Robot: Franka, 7 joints.
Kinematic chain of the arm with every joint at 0, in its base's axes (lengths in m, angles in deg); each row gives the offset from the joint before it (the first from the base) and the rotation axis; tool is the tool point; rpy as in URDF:
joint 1: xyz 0 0 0.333 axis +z
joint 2: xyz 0 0 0 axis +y
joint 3: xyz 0 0 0.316 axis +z
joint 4: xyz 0.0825 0 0 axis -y
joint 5: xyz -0.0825 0 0.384 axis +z
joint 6: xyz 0 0 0 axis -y
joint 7: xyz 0.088 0 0 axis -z
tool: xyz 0 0 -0.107 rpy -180 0 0
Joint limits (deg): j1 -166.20..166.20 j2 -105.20..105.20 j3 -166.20..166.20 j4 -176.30..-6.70 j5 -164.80..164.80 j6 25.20..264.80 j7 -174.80..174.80
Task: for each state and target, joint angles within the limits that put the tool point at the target. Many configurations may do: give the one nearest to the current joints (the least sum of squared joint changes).
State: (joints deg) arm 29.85 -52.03 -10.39 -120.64 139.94 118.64 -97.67
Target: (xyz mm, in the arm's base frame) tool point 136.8 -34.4 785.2
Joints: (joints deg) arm 23.56 -81.23 -14.23 -145.36 138.06 121.36 -97.67
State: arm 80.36 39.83 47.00 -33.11 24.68 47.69 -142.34
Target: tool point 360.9 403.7 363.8
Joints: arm 35.35 39.23 13.88 -75.57 10.85 25.20 -142.34
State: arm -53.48 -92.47 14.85 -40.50 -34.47 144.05 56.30
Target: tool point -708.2 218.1 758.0
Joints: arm -16.59 -80.41 0.02 -33.77 -33.39 145.61 56.30
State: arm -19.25 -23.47 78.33 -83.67 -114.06 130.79 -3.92
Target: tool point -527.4 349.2 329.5
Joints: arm 20.88 -34.15 120.13 -110.89 -114.31 143.83 -3.92
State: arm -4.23 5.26 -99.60 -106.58 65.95 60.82 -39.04
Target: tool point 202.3 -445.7 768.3
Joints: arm 6.87 1.78 -89.87 -78.88 75.13 57.67 -39.04
